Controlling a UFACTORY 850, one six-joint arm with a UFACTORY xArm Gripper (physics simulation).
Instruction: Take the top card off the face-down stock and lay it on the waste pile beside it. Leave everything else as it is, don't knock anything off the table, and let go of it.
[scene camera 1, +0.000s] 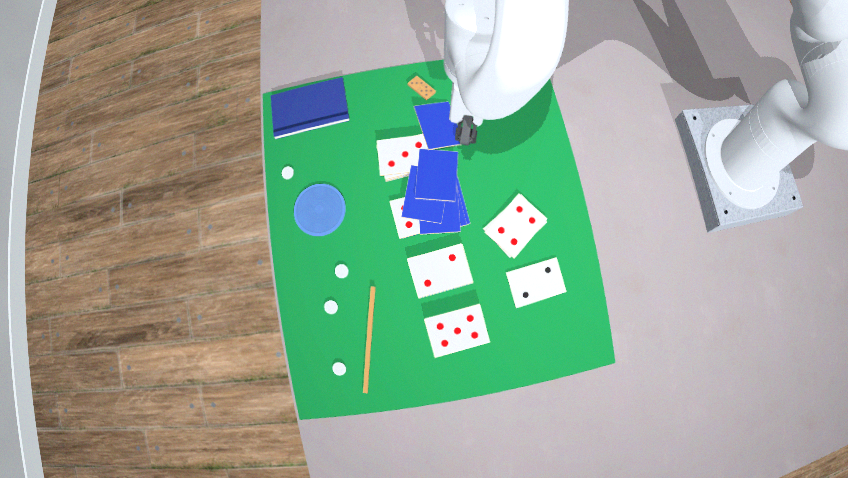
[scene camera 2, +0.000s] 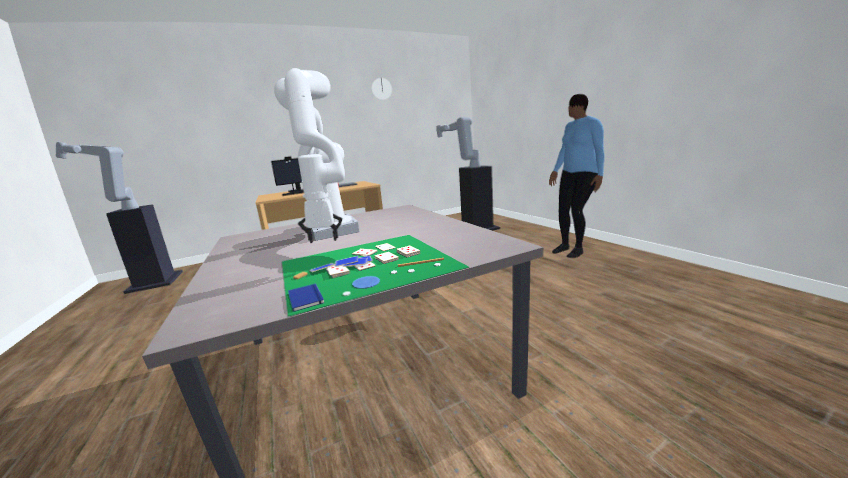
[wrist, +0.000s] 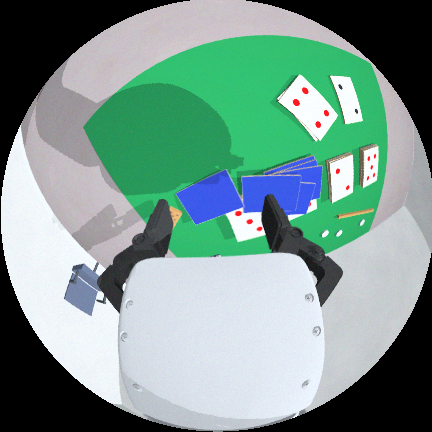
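Observation:
The face-down blue cards lie spread out, not in one squared stack. One blue card (scene camera 1: 434, 124) (wrist: 209, 197) lies apart from the others, partly over the three-dot pile's edge in scene camera 1. Several overlapping blue cards (scene camera 1: 436, 175) (wrist: 270, 192) (scene camera 2: 349, 261) lie partly over a face-up red-dot pile (scene camera 1: 405, 230). A face-up pile with four red dots (scene camera 1: 514, 225) (wrist: 307, 107) (scene camera 2: 364, 252), slightly fanned and turned askew, lies to their right in scene camera 1; I take it for the waste pile. My gripper (scene camera 1: 466, 130) (scene camera 2: 323, 239) (wrist: 215, 208) is open and empty, above the mat near the separate card.
Face-up cards show three red dots (scene camera 1: 391, 151), two red dots (scene camera 1: 439, 270), five red dots (scene camera 1: 457, 339) and two black dots (scene camera 1: 536, 282). A domino (scene camera 1: 421, 87), blue book (scene camera 1: 309, 105), blue disc (scene camera 1: 319, 209), wooden stick (scene camera 1: 368, 341) and white discs stand on the green mat (scene camera 1: 552, 332).

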